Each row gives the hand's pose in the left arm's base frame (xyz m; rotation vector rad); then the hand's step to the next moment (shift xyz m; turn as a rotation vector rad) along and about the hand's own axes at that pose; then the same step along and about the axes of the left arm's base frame.
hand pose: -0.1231 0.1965 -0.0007 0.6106 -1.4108 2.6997
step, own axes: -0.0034 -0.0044 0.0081 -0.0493 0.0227 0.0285
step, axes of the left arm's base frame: 0.0067 -0.0034 0.0064 0.0500 -0.0287 -0.0208
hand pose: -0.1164 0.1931 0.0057 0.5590 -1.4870 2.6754
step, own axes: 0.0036 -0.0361 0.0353 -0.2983 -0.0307 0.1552
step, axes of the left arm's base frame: 0.0142 -0.0101 0.0475 0.3307 -0.0682 0.0029
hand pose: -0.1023 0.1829 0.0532 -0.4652 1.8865 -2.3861
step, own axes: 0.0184 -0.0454 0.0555 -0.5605 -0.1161 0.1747
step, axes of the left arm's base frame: 0.0038 -0.0453 0.0584 0.5973 -0.0038 0.0378
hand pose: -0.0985 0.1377 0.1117 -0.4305 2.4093 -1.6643
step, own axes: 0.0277 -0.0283 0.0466 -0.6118 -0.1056 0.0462
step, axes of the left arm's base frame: -0.0079 -0.0598 0.0102 0.6044 0.1302 0.0730
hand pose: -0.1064 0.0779 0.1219 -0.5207 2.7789 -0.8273
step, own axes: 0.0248 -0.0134 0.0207 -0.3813 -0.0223 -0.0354
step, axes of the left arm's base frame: -0.0133 -0.0302 -0.0117 0.3466 0.1467 0.0741
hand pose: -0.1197 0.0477 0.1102 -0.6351 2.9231 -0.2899
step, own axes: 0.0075 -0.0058 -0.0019 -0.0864 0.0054 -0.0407
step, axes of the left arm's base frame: -0.0048 -0.0080 0.0024 0.0687 0.0477 0.0463
